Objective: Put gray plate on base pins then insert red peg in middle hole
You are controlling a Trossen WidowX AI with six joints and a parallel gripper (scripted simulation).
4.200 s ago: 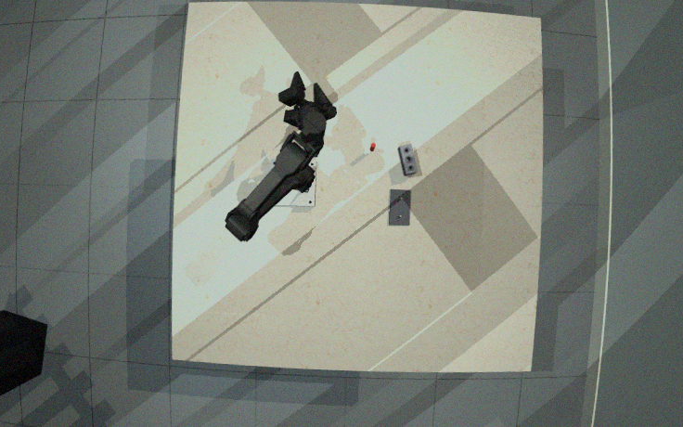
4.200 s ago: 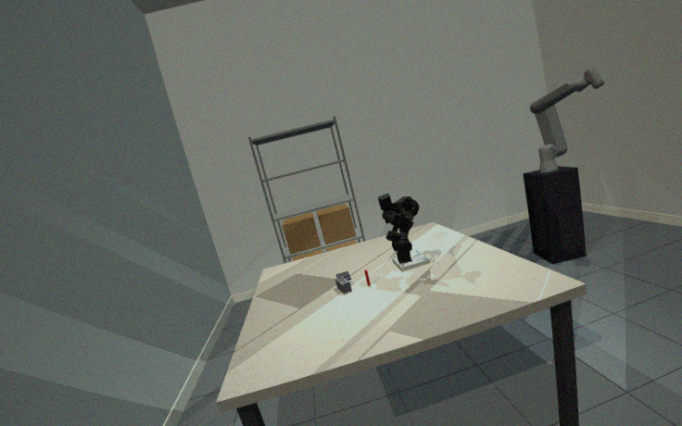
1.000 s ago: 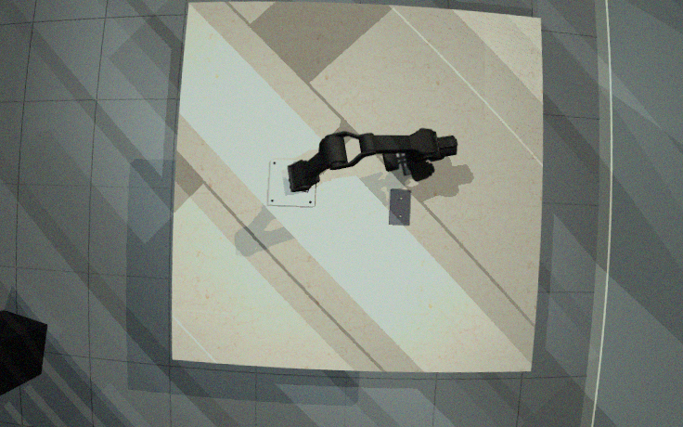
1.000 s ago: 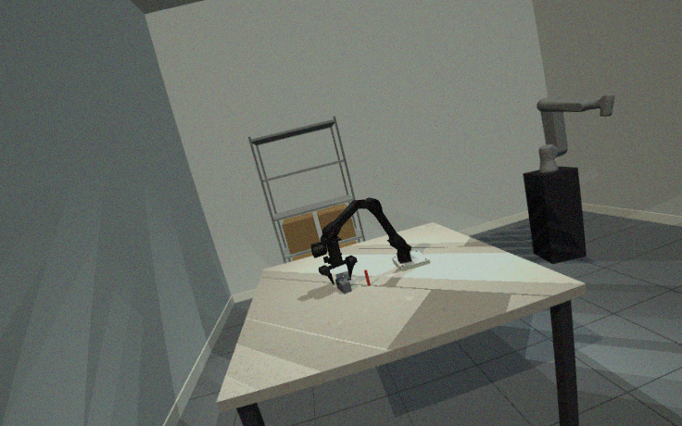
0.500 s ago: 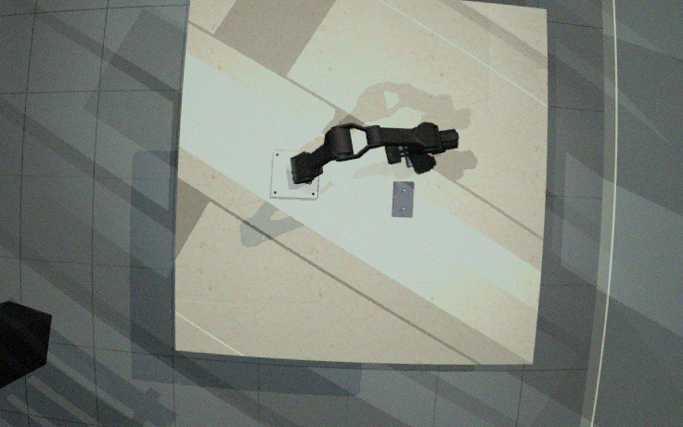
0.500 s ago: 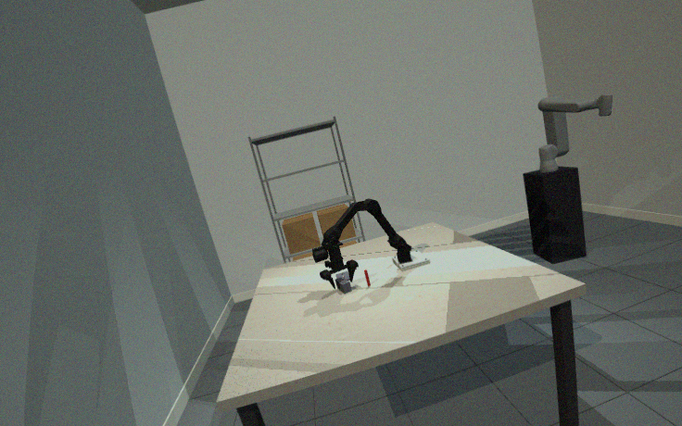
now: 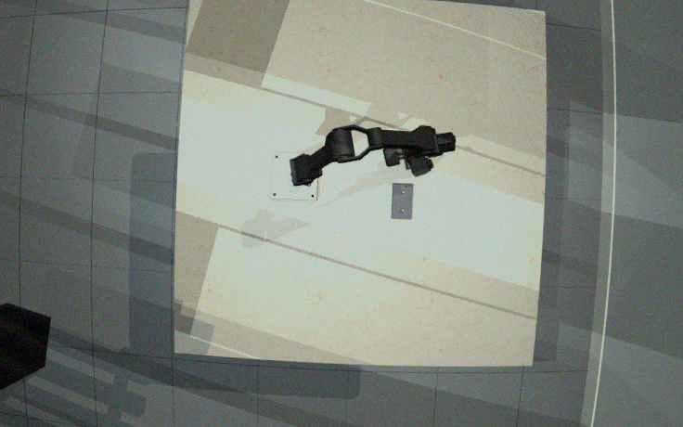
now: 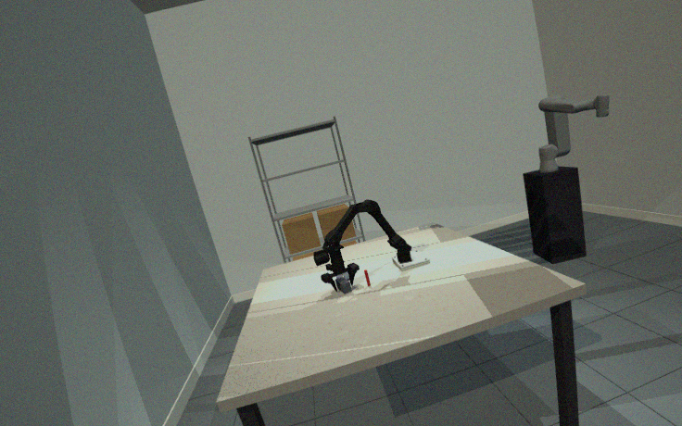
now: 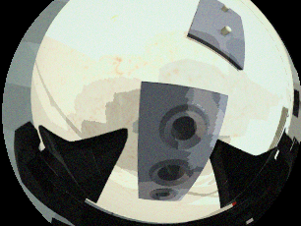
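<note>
The dark base is 10 mm ahead of my gripper tip and 160 mm to the right of it. From my gripper tip the other things lie so: red peg: 120 mm behind, 10 mm to the left, 30 mm above; then gray plate: 30 mm above.
</note>
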